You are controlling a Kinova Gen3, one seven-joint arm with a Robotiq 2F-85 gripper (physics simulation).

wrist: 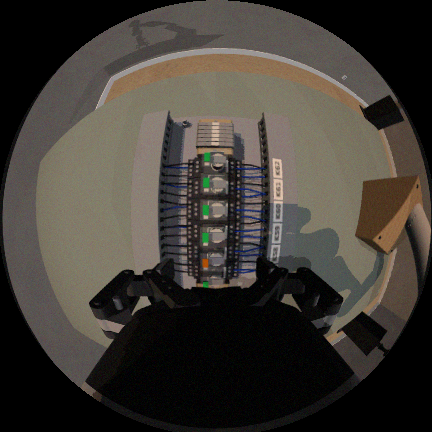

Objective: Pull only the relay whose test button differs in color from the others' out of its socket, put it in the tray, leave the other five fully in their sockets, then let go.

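Places are measured from the arm's base along level axes (x ahead, y left, z up), in centimetres.
Where they show: gripper, fingertip midpoint: [214,267].
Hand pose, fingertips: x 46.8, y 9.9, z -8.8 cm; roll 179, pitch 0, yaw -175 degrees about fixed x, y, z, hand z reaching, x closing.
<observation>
Each offset is from my fingertips to the top centre of the thing. "spot": to the spot under its first point.
Six relays stand in a row of black sockets in the middle of the wrist view. The relay with the orange test button {dx +0.2, dy -0.1, dz -0.9 cm} [215,260] is second from the near end. The relays with green buttons {dx +1.0, dy -11.3, dz -0.9 cm} [216,158] {dx +0.8, dy -8.5, dz -0.9 cm} [215,183] {dx +0.6, dy -5.7, dz -0.9 cm} [215,210] {dx +0.4, dy -2.9, dz -0.9 cm} [215,236] sit in their sockets beyond it. The nearest green-button relay {dx +0.1, dy +2.7, dz -0.9 cm} [206,284] is mostly hidden by the gripper body. My gripper [214,267] is open, with its fingertips wide apart on either side of the row near the orange-button relay, and nothing is between them. How high the fingertips are above it is hard to tell. The tray does not show in this view.
Grey slotted wire ducts {spot: dx +7.4, dy -6.4, dz -6.1 cm} [165,200] {dx -8.4, dy -6.2, dz -3.5 cm} [265,200] flank the sockets, with black and blue wires running to them. A terminal block {dx +1.2, dy -15.2, dz -3.1 cm} [215,135] sits at the far end. Labels {spot: dx -7.2, dy -8.9, dz -3.5 cm} [277,190] line the right duct. A brown wooden block [387,210] and black boxes [384,112] [364,332] are at the right.
</observation>
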